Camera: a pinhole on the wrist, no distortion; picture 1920 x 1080 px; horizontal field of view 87.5 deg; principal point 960.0 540.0 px. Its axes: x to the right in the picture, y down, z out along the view. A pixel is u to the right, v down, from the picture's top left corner.
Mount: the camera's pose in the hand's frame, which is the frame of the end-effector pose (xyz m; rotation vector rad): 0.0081 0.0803 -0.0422 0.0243 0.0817 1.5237
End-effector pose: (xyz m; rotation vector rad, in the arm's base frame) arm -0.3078 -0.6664 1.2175 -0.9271 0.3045 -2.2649
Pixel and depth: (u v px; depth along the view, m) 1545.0 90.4 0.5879
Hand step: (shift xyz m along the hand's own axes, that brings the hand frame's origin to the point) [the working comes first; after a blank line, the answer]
In the camera's frame: 0.3430 -0.2636 0.5879

0.3266 0.4308 0.5132
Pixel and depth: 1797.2 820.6 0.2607
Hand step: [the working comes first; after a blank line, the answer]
In the camera's frame: 0.2176 0.0729 0.2607

-0.0369 0.3102 0.2143
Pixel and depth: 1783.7 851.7 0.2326
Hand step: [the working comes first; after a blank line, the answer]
In the camera's frame: 0.1911 0.0723 0.2326

-0.0394 0.2826 0.1872
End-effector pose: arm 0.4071 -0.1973 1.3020 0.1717 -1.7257 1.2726
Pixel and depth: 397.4 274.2 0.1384
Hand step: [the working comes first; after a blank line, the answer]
In the camera's frame: -0.0776 -0.0367 0.1384

0.0507 0.0059 0.0963
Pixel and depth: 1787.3 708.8 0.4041
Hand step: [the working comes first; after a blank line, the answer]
In the camera's frame: 0.3334 0.0680 0.4041

-0.0170 0.4305 0.3525
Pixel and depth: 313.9 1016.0 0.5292
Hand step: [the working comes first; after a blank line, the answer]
In the camera's frame: -0.3410 0.2512 0.5292

-0.2212 -0.2295 0.5153
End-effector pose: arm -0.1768 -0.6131 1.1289 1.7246 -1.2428 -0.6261
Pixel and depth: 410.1 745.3 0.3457
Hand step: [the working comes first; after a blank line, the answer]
In the camera's frame: -0.1896 0.0708 0.3457

-0.0472 -0.0934 0.3145
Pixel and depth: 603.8 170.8 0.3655
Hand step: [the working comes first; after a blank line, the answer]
In the camera's frame: -0.1298 -0.1346 0.3655

0.1615 -0.0428 0.3182
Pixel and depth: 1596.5 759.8 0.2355
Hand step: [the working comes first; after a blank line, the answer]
In the camera's frame: 0.1495 0.0516 0.2355

-0.0205 0.2402 0.1903
